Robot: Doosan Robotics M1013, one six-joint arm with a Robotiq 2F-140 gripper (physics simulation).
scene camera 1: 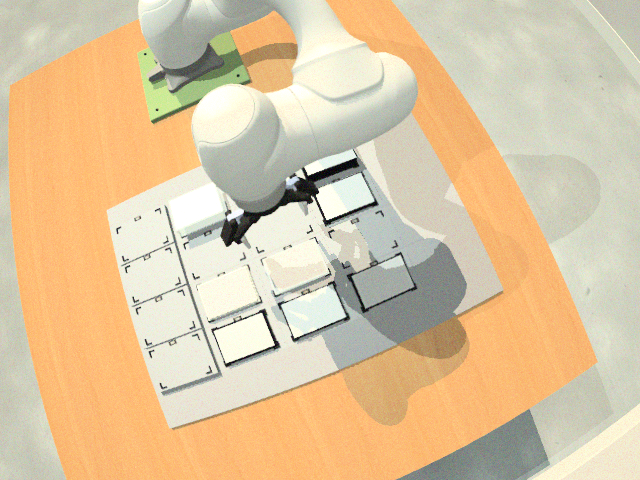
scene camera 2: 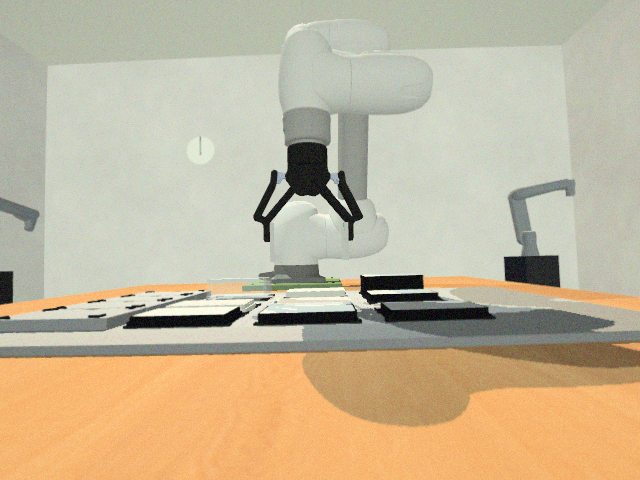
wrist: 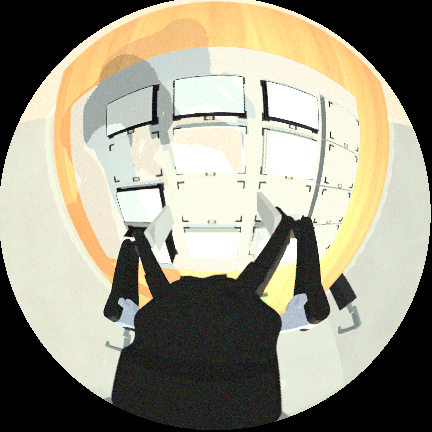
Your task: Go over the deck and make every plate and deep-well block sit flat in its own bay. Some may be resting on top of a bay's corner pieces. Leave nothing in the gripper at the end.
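Frame: origin at the arm's base, x ahead, y left, z up, level; metres.
Seen in the pictures: gripper, between the fingertips: [scene camera 1: 275,225] [scene camera 2: 309,260] [wrist: 212,207]; arm's base, origin of its link: [scene camera 1: 188,61] [scene camera 2: 296,280].
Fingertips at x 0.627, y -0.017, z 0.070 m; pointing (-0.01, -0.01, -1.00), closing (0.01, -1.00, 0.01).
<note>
Pixels of each thing's top centre, then the offset from my fingertips to it. "spot": a spot on its surface instead.
- black-edged plate, centre of its top: [scene camera 2: 400,291] [scene camera 1: 344,195] [wrist: 138,206] dz -0.064, dx -0.001, dy +0.172 m
- tall black-sided block, centre of its top: [scene camera 2: 390,274] [scene camera 1: 326,152] [wrist: 145,250] dz -0.036, dx -0.107, dy +0.188 m
- pale translucent block, centre of its top: [scene camera 2: 240,277] [scene camera 1: 194,205] [wrist: 280,251] dz -0.033, dx -0.153, dy -0.137 m
- white plate, centre of its top: [scene camera 2: 316,289] [wrist: 211,246] dz -0.064, dx -0.131, dy +0.026 m
- raised grey strip, a spot on its surface: [scene camera 2: 62,322] spot: dz -0.068, dx +0.192, dy -0.331 m
My gripper [scene camera 1: 276,225] [scene camera 2: 308,252] [wrist: 212,207] is open and empty, high above the deck [scene camera 1: 284,364] [scene camera 2: 206,345]. Black-edged plates [scene camera 1: 245,338] [scene camera 1: 313,311] [scene camera 1: 382,281] fill the front row. White plates [scene camera 1: 229,292] [scene camera 1: 295,265] are in the second row; how flat they sit is unclear. A black-edged plate [scene camera 1: 346,198] [wrist: 140,205] lies in the third row, right. Behind it stands a tall black-sided block [scene camera 1: 330,162] [scene camera 2: 391,282], partly hidden. A pale translucent block [scene camera 1: 197,209] [scene camera 2: 238,284] at back left looks raised, with shadow at its front. A white plate [wrist: 212,245] is at back middle.
A raised grey strip [scene camera 1: 178,361] [scene camera 2: 62,322] with corner-marked bays runs along the deck's left. The green base plate [scene camera 1: 193,93] holds the arm behind the deck. The arm hides part of the back row in scene camera 1. Its shadow crosses the right side.
</note>
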